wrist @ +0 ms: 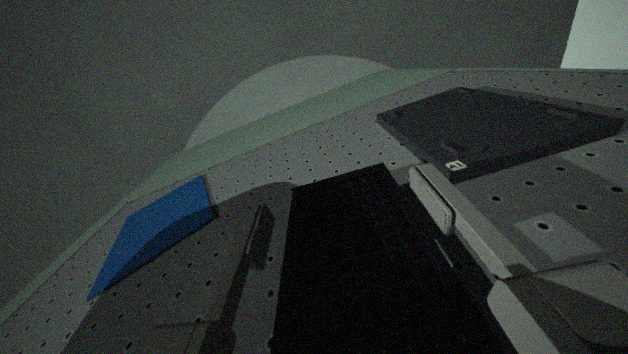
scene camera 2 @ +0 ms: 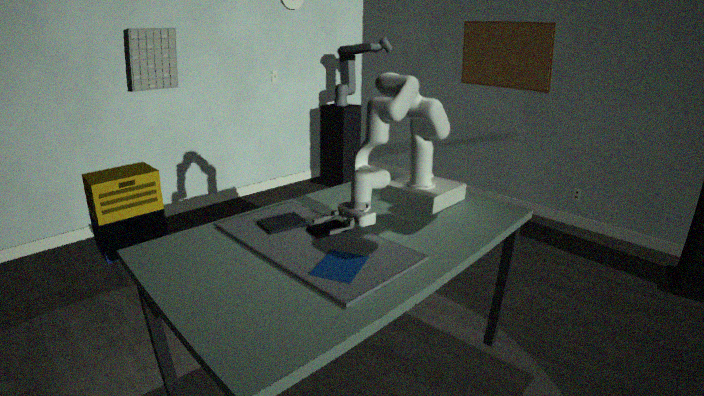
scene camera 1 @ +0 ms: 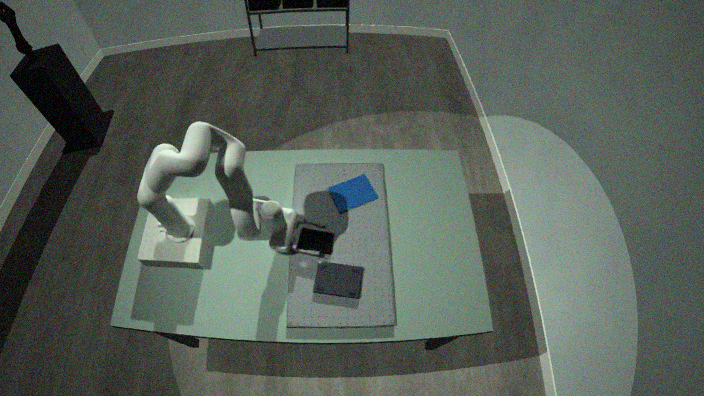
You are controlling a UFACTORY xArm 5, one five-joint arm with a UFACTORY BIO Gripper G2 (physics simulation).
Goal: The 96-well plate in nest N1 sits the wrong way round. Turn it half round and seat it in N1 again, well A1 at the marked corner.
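The 96-well plate (scene camera 1: pixel 315 242) (scene camera 2: pixel 326 228) (wrist: pixel 360 280), a black slab, lies on the grey perforated board (scene camera 1: pixel 345 315) (scene camera 2: pixel 387 257), outside the nest. The nest (scene camera 1: pixel 339 280) (scene camera 2: pixel 281 223) (wrist: pixel 490 125) is a dark grey low block beside it, with a white A1 label at one corner in the wrist view. No plate shows in it. My gripper (scene camera 1: pixel 325 241) (wrist: pixel 347 212) is part open, with a finger along each long side of the plate. In the wrist view a gap shows at the left finger; the right one is close to or touching the plate. Well details are too dark to read.
A blue flat slab (scene camera 1: pixel 354 193) (scene camera 2: pixel 342 267) (wrist: pixel 160 225) lies askew on the board, on the other side of the plate from the nest. The arm's pale base block (scene camera 1: pixel 150 252) (scene camera 2: pixel 445 197) stands on the green table (scene camera 1: pixel 435 240) (scene camera 2: pixel 200 300).
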